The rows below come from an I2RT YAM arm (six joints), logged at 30 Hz.
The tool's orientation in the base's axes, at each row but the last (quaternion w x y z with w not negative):
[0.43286 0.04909 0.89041 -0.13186]
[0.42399 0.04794 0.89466 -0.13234]
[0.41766 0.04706 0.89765 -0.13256]
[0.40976 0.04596 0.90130 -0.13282]
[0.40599 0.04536 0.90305 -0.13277]
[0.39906 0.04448 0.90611 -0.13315]
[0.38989 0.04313 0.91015 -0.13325]
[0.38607 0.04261 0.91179 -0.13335]
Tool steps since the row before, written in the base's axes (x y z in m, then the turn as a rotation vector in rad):
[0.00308 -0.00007 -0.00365 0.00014 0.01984 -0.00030]
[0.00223 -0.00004 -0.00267 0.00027 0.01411 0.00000]
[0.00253 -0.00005 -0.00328 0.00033 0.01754 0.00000]
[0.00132 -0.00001 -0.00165 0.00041 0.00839 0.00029]
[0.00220 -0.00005 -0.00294 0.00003 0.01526 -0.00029]
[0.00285 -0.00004 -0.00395 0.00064 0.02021 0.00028]
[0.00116 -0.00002 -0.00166 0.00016 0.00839 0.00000]
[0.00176 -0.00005 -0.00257 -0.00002 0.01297 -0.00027]
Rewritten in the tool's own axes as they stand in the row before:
[0.00095 0.00126 0.00451 -0.00038 0.01914 -0.00522]
[0.00064 0.00093 0.00329 -0.00054 0.01360 -0.00371]
[0.00087 0.00110 0.00390 -0.00067 0.01691 -0.00462]
[0.00037 0.00058 0.00200 -0.00071 0.00808 -0.00221]
[0.00073 0.00097 0.00347 -0.00020 0.01472 -0.00402]
[0.00097 0.00131 0.00459 -0.00116 0.01948 -0.00532]
[0.00039 0.00054 0.00191 -0.00032 0.00809 -0.00221]
[0.00061 0.00081 0.00295 -0.00012 0.01251 -0.00341]

